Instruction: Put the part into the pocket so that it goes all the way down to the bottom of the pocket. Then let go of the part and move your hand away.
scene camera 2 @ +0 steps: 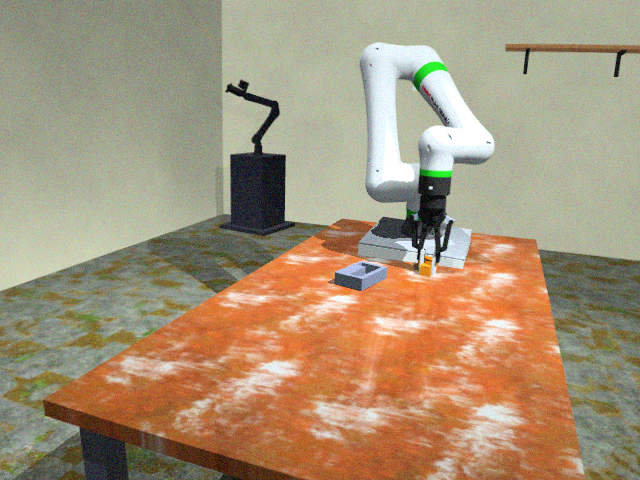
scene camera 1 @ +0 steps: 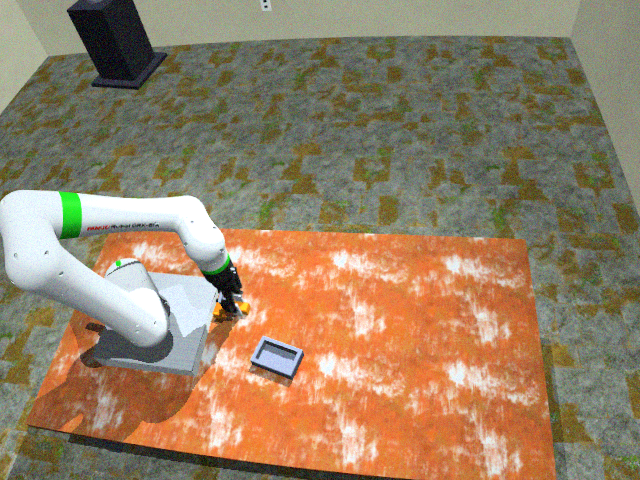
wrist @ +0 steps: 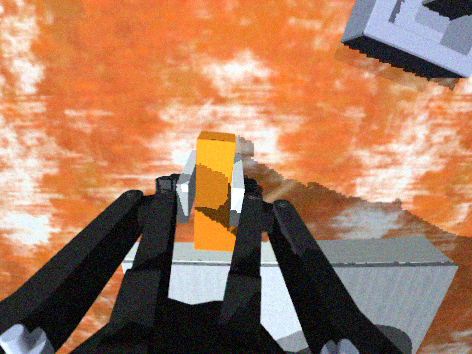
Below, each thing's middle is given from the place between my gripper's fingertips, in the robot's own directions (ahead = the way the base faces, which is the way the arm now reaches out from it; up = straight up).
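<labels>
The orange part [wrist: 215, 152] sits 1 cm above my hand, 1 cm to the right of it and 2 cm behind it.
</labels>
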